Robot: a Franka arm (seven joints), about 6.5 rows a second.
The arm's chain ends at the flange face. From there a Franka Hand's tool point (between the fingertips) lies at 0.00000 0.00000 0.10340 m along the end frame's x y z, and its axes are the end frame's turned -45 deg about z.
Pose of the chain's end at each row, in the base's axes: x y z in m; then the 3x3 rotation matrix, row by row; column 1 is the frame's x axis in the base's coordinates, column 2 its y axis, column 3 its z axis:
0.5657 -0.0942 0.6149; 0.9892 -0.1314 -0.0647; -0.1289 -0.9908 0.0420; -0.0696 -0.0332 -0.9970
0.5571 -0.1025 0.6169; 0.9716 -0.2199 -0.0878; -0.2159 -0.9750 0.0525; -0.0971 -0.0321 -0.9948
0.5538 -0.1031 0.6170; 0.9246 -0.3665 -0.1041; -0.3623 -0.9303 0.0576; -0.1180 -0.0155 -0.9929
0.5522 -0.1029 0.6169; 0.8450 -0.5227 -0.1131; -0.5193 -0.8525 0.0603; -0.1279 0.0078 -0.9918
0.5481 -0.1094 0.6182; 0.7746 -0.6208 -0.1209; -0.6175 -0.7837 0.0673; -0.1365 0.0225 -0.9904
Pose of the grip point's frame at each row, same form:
0.5590 -0.0899 0.5118; 0.7924 0.6066 -0.0647; 0.6095 -0.7917 0.0420; -0.0257 -0.0727 -0.9970
0.5480 -0.0971 0.5140; 0.8425 0.5315 -0.0878; 0.5368 -0.8421 0.0525; -0.0460 -0.0914 -0.9948
0.5430 -0.0971 0.5143; 0.9129 0.3946 -0.1041; 0.4016 -0.9140 0.0576; -0.0725 -0.0944 -0.9929
0.5405 -0.0967 0.5143; 0.9671 0.2279 -0.1131; 0.2356 -0.9700 0.0603; -0.0960 -0.0849 -0.9918
0.5356 -0.1024 0.5158; 0.9867 0.1088 -0.1209; 0.1175 -0.9908 0.0673; -0.1124 -0.0806 -0.9904

